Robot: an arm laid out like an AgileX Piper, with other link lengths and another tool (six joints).
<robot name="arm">
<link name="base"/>
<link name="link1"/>
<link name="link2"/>
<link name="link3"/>
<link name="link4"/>
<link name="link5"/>
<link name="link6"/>
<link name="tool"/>
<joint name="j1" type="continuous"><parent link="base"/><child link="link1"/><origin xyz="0.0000 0.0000 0.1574"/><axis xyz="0 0 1"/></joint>
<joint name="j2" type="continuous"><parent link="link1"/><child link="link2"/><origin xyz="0.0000 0.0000 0.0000" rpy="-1.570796 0.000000 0.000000"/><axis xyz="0 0 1"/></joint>
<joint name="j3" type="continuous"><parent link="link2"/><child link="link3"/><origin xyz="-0.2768 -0.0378 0.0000"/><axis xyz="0 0 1"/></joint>
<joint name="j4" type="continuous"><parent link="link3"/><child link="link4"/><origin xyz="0.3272 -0.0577 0.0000" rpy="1.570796 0.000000 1.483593"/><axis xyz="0 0 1"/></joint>
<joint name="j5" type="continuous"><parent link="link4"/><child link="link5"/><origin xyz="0.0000 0.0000 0.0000" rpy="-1.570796 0.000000 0.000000"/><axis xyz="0 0 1"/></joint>
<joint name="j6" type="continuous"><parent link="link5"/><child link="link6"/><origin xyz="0.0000 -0.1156 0.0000" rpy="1.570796 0.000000 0.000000"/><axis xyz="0 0 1"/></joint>
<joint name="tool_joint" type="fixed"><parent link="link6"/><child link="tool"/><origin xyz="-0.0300 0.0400 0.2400" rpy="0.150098 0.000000 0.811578"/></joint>
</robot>
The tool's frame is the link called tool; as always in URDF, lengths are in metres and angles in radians. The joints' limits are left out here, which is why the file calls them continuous.
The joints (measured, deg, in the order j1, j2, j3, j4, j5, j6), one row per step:
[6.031 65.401 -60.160 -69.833 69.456 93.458]
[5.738 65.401 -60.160 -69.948 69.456 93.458]
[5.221 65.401 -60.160 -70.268 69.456 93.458]
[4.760 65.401 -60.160 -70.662 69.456 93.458]
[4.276 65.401 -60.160 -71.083 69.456 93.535]
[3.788 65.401 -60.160 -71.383 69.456 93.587]
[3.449 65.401 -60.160 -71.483 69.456 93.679]
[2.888 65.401 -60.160 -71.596 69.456 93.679]
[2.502 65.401 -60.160 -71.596 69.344 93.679]
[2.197 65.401 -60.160 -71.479 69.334 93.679]
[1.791 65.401 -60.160 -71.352 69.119 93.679]
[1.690 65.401 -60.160 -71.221 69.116 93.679]
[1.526 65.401 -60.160 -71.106 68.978 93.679]
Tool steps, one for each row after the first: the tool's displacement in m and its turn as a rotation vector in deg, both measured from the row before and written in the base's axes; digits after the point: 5 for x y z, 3 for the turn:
[-0.00135 -0.00241 0.00062 -0.114 -0.012 -0.293]
[-0.00240 -0.00439 0.00174 -0.319 -0.031 -0.516]
[-0.00216 -0.00403 0.00215 -0.393 -0.034 -0.459]
[-0.00234 -0.00424 0.00234 -0.387 -0.099 -0.506]
[-0.00241 -0.00407 0.00167 -0.278 -0.066 -0.502]
[-0.00173 -0.00270 0.00060 -0.063 -0.086 -0.366]
[-0.00283 -0.00432 0.00062 -0.113 -0.006 -0.561]
[-0.00137 -0.00254 0.00010 0.002 -0.035 -0.280]
[-0.00153 -0.00208 -0.00063 0.117 0.002 -0.296]
[-0.00094 -0.00222 -0.00050 0.130 -0.064 -0.203]
[-0.00052 -0.00057 -0.00071 0.131 0.003 -0.099]
[-0.00011 -0.00067 -0.00050 0.117 -0.041 -0.034]

